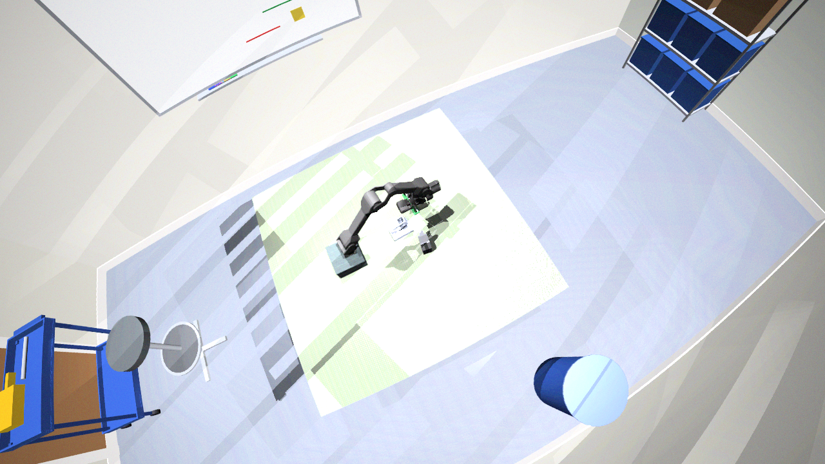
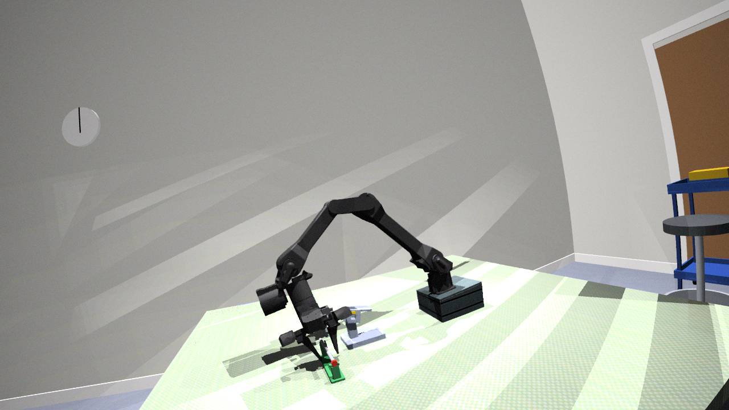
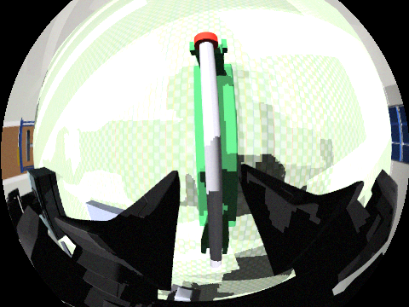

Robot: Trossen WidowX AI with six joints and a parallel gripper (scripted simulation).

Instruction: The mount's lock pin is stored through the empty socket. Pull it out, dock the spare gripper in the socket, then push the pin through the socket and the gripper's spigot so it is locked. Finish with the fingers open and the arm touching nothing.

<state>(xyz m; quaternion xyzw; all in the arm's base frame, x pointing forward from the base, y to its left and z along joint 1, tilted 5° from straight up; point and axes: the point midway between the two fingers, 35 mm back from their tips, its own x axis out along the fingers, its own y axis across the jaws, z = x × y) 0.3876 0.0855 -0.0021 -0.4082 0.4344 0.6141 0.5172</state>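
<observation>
Now: gripper tip 20 mm to the right of the green rest. From my gripper tip the other things lie so: spare gripper 220 mm to the right, 40 mm behind, 10 mm above; grey mount 100 mm behind, 90 mm to the right, 30 mm above.
</observation>
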